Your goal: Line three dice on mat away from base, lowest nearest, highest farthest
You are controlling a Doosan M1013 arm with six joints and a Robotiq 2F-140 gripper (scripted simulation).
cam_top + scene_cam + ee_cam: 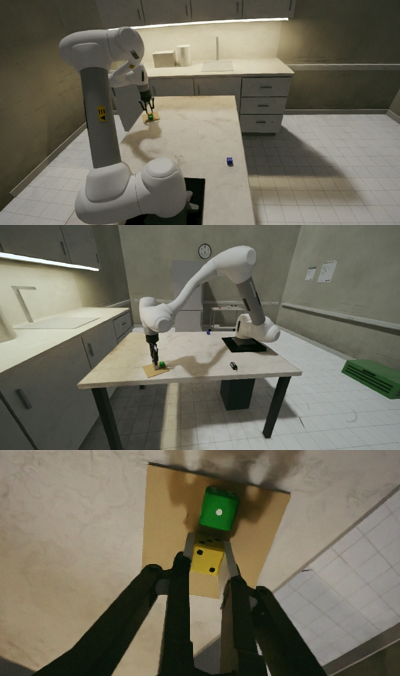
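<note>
Right now my hand is 20 mm above the yellow die. Also, from my hand: tan mat (40 mm below); green die (40 mm behind, 20 mm to the right, 20 mm below); blue die (660 mm to the right, 460 mm behind, 30 mm below).
</note>
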